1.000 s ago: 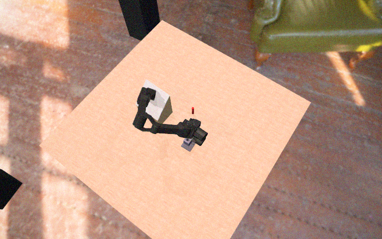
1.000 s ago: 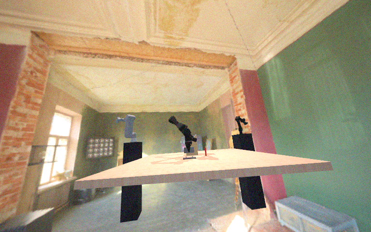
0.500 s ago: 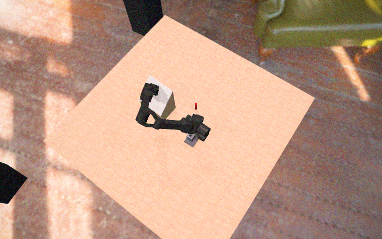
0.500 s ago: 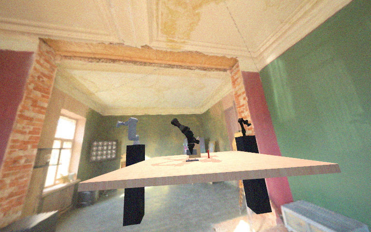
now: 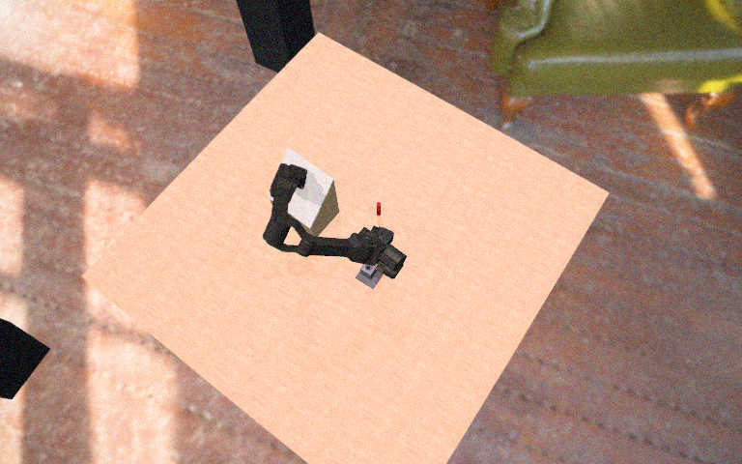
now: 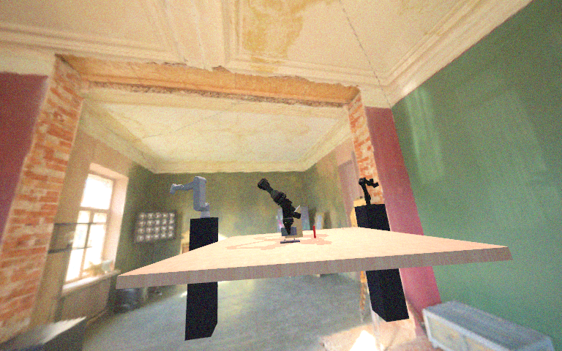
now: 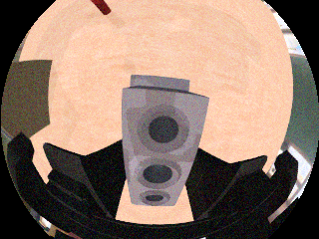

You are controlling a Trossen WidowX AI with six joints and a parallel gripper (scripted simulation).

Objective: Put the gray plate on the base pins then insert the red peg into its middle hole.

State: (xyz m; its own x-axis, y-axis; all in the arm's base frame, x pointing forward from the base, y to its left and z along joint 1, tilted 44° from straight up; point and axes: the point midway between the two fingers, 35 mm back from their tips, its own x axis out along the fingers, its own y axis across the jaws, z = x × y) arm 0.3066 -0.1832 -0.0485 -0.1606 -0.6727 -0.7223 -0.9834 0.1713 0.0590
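Now: gripper tip 4 cm above the thin flat base. The rest, counted from my gripper tip: gray plate (3 cm above); then red peg (8 cm behind, 18 cm to the left, 1 cm below).
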